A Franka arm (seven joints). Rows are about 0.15 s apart.
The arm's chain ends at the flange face. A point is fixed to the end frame.
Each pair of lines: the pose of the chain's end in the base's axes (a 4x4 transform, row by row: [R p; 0 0 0 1], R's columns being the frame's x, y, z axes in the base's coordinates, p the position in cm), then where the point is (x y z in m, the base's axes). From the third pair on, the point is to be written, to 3 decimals.
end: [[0.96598, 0.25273, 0.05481, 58.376], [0.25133, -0.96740, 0.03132, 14.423], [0.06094, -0.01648, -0.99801, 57.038], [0, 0, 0, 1]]
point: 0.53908 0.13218 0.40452
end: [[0.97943, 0.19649, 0.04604, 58.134], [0.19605, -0.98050, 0.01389, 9.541], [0.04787, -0.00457, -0.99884, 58.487], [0, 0, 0, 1]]
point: 0.53430 0.08359 0.41965
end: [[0.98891, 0.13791, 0.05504, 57.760], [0.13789, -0.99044, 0.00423, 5.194], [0.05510, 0.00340, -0.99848, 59.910], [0, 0, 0, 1]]
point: 0.531 0.042 0.434
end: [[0.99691, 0.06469, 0.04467, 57.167], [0.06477, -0.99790, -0.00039, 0.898], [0.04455, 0.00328, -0.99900, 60.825], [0, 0, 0, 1]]
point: 0.523 0.002 0.443
